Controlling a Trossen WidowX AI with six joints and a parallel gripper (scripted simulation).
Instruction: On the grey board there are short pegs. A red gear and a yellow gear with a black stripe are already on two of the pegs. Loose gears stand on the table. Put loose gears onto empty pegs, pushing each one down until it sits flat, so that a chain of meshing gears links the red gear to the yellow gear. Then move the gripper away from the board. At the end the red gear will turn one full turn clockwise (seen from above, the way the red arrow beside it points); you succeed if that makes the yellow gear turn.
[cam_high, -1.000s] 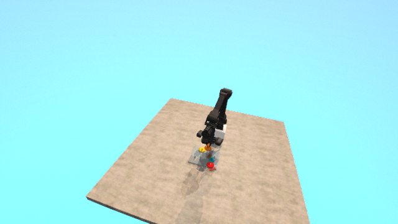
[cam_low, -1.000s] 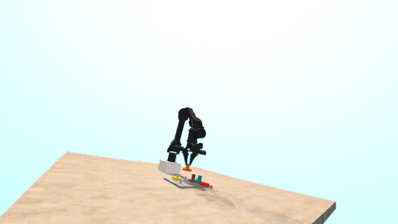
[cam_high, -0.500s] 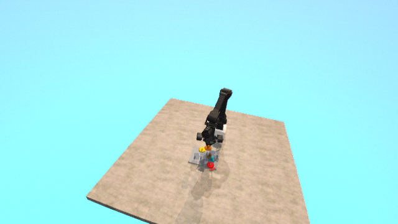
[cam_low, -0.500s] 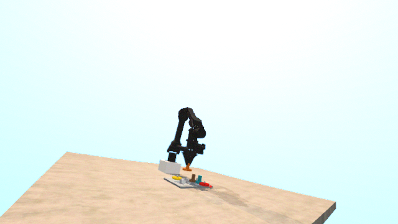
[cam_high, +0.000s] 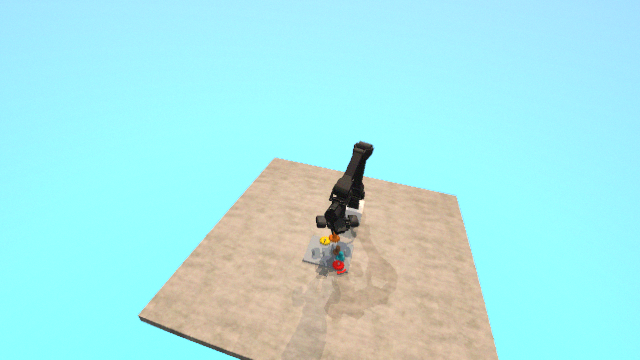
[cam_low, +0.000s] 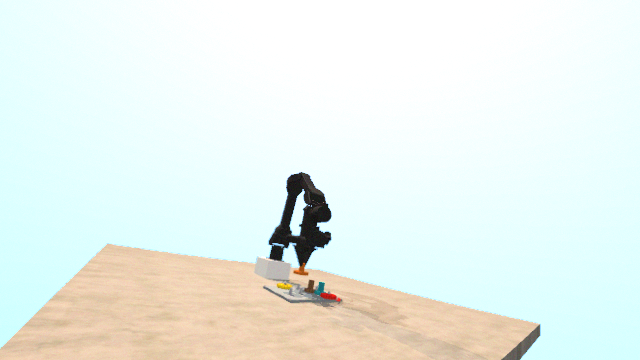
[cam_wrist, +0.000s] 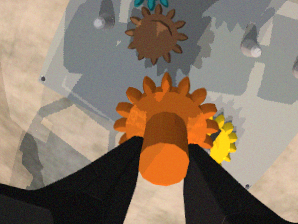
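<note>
The brown gear lies 3 cm ahead of my gripper tip, 3 cm to the left of it and 6 cm below it. From my gripper tip the other things lie so: yellow gear 2 cm behind, 4 cm to the right, 7 cm below; teal gear 6 cm ahead, 5 cm to the left, 6 cm below; orange gear 1 cm below.
</note>
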